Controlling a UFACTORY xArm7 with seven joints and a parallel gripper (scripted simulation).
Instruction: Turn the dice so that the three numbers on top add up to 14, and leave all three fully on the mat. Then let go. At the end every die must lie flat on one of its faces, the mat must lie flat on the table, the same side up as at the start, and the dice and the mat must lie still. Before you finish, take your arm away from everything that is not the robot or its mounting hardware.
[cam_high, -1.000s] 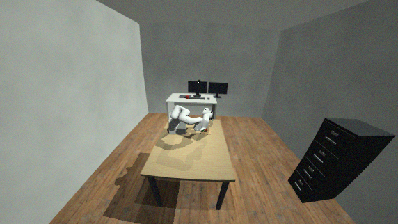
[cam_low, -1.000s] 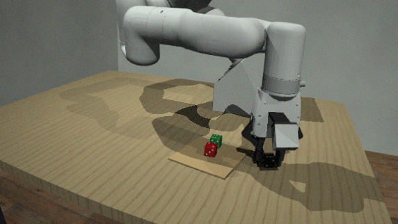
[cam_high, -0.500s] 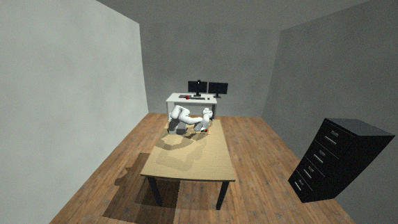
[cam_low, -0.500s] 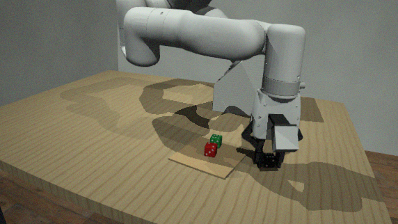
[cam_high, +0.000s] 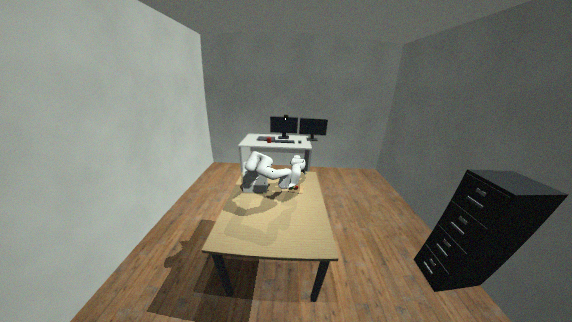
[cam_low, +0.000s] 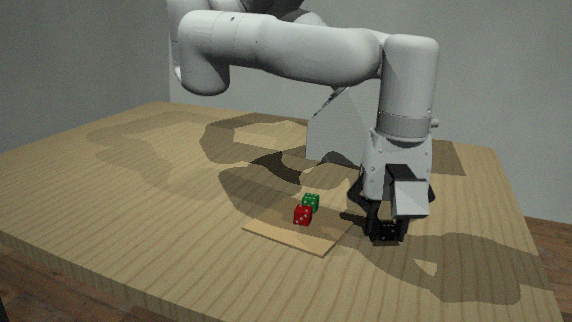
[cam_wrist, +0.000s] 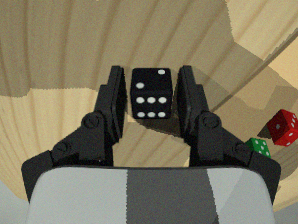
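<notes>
My hand is 10 mm above the black die. From my hand the other things lie so: red die (130 mm to the right); then green die (50 mm behind, 130 mm to the right); then tan mat (130 mm to the right, 20 mm below).
</notes>
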